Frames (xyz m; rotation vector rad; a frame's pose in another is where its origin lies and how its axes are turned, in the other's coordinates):
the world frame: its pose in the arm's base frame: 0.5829 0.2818 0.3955 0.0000 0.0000 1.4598
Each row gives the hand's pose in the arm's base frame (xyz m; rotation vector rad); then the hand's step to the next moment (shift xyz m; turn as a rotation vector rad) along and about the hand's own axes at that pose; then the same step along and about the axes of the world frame.
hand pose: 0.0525 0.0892 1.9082 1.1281 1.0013 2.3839
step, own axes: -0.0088 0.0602 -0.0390 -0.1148 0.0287 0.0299
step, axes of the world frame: -0.0673 0.0165 0.0207 -0.0577 -0.1035 -0.0291
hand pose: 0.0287 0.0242 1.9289 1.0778 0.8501 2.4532
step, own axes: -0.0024 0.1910 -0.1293 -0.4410 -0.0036 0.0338
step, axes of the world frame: -0.2088 0.0837 0.0512 -0.1721 -0.3377 -0.2280
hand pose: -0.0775 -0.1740 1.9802 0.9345 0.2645 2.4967
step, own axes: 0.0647 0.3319 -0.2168 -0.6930 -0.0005 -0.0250
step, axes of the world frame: -0.2957 0.2714 -0.0163 -0.2823 -0.4782 -0.4153
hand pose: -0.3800 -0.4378 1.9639 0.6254 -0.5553 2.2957
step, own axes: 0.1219 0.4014 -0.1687 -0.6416 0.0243 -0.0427
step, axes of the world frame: -0.1630 0.3943 -0.1495 -0.2700 -0.4206 -0.4053
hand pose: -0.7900 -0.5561 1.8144 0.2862 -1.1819 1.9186
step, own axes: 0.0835 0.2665 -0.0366 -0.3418 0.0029 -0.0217
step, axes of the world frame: -0.0055 0.2452 -0.1385 -0.1419 -0.2312 -0.2091
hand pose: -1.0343 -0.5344 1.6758 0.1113 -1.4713 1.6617
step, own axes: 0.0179 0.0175 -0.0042 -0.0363 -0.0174 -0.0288
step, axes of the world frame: 0.0126 0.0217 -0.0039 0.0078 -0.0460 -0.0166
